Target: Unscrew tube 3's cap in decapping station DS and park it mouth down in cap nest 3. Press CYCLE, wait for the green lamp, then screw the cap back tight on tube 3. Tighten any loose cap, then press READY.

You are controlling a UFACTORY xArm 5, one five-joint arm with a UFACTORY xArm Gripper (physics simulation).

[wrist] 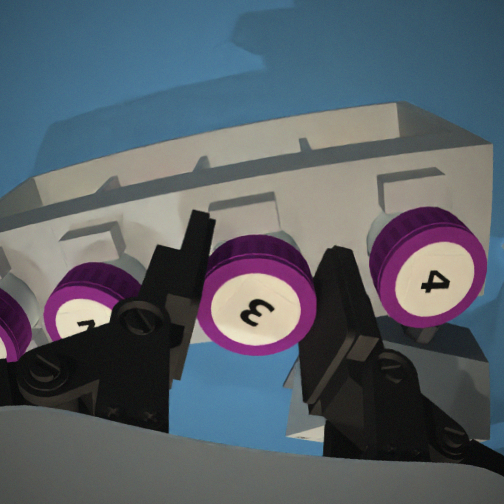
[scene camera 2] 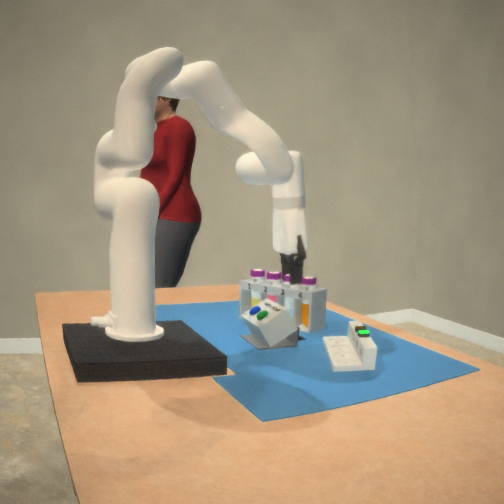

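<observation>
The grey decapping station holds several tubes with purple caps. In the wrist view, cap 3 sits in line with cap 4 and cap 2, over its tube. My gripper hangs straight down over the station. Its two black fingers touch cap 3 on the left and right sides, so it is shut on the cap. In the scene view the gripper hides most of cap 3. The cap nest block lies to the right with no caps visible in it. Its lamp glows green.
A tilted button box with a blue button and a green button stands in front of the station on the blue mat. The arm's base sits on a black pad. A person in red stands behind the table.
</observation>
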